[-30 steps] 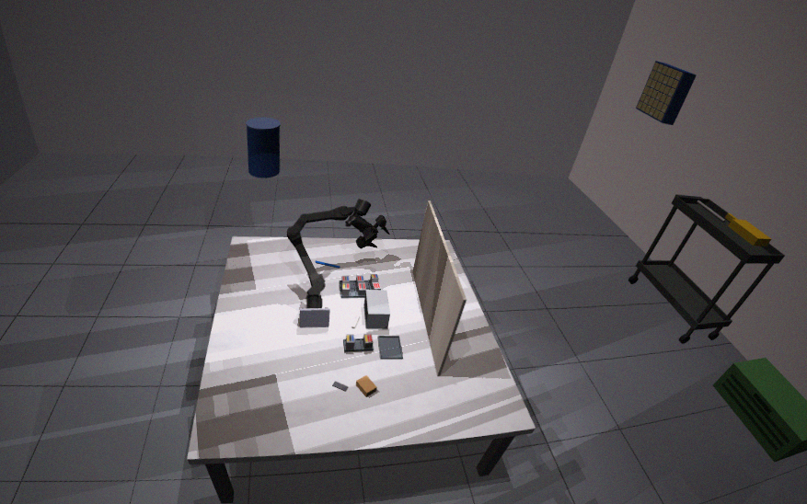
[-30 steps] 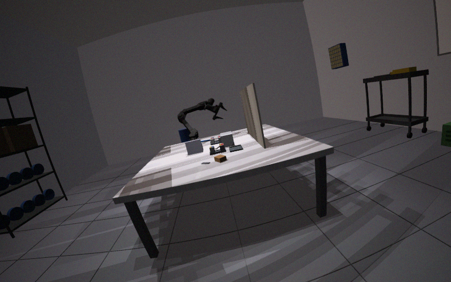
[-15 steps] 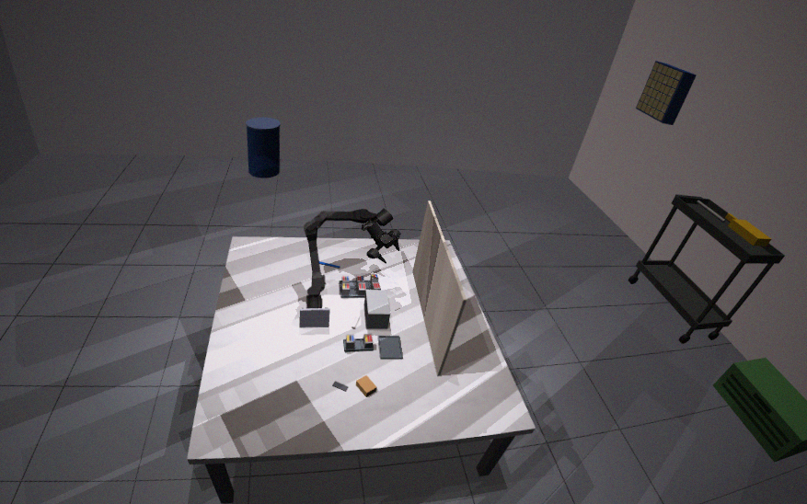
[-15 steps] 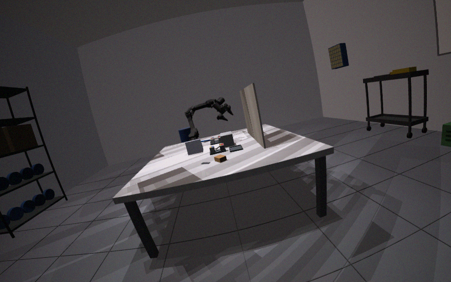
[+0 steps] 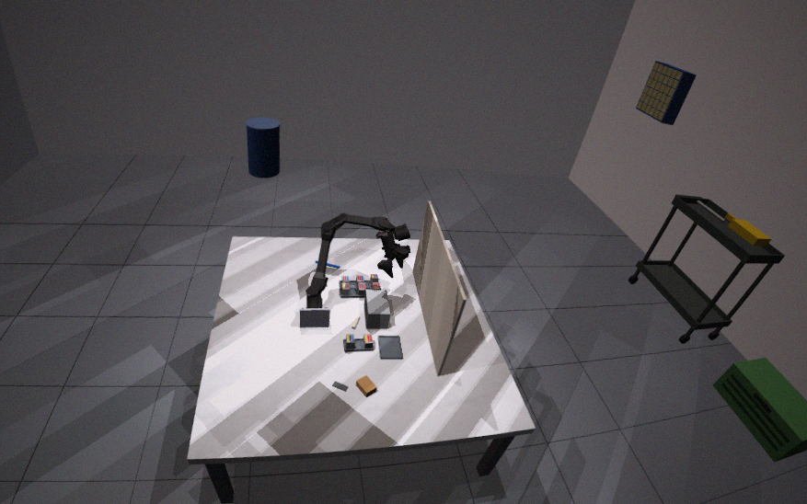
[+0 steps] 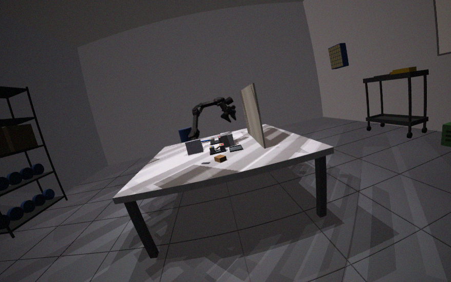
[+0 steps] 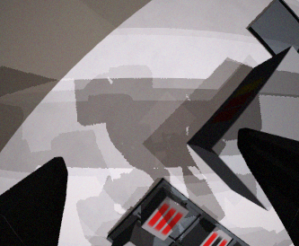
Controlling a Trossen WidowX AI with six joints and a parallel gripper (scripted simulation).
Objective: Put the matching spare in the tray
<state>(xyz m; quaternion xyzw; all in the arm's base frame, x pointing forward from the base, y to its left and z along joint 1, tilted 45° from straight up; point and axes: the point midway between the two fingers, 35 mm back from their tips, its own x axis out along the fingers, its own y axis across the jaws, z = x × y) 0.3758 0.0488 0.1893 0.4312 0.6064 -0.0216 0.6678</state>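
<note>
The spare is 130 mm behind my gripper tip, 310 mm to the right of it and 130 mm below it. Round my gripper tip: mounted unit: 90 mm behind, 110 mm to the right, 130 mm below; then beige board: 150 mm ahead, 110 mm to the right, 50 mm above; then holder: 170 mm behind, 310 mm to the right, 170 mm below.
</note>
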